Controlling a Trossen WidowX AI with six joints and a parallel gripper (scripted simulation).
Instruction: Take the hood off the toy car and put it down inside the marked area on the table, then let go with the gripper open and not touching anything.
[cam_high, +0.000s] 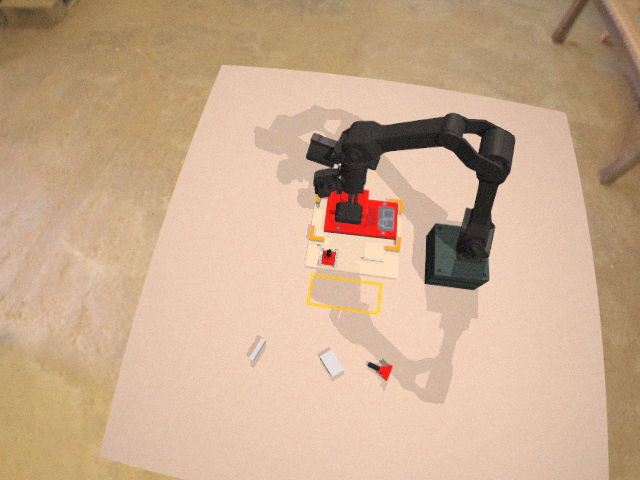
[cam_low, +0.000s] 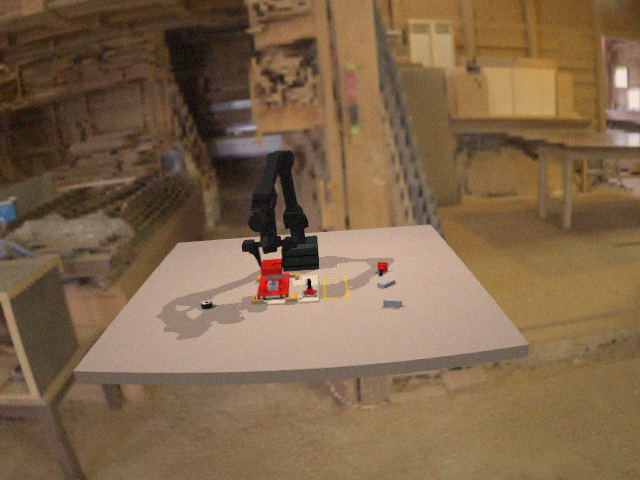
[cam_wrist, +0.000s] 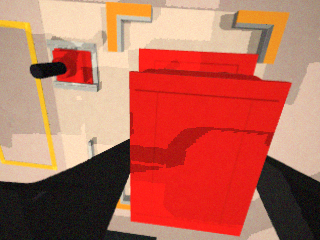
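Now: gripper tip 9 cm above the cream fixture plate, 3 cm to the right of it and 3 cm past it. Round my gripper tip: black wheel 23 cm to the right, 9 cm below, 8 cm ahead; hood 1 cm above.
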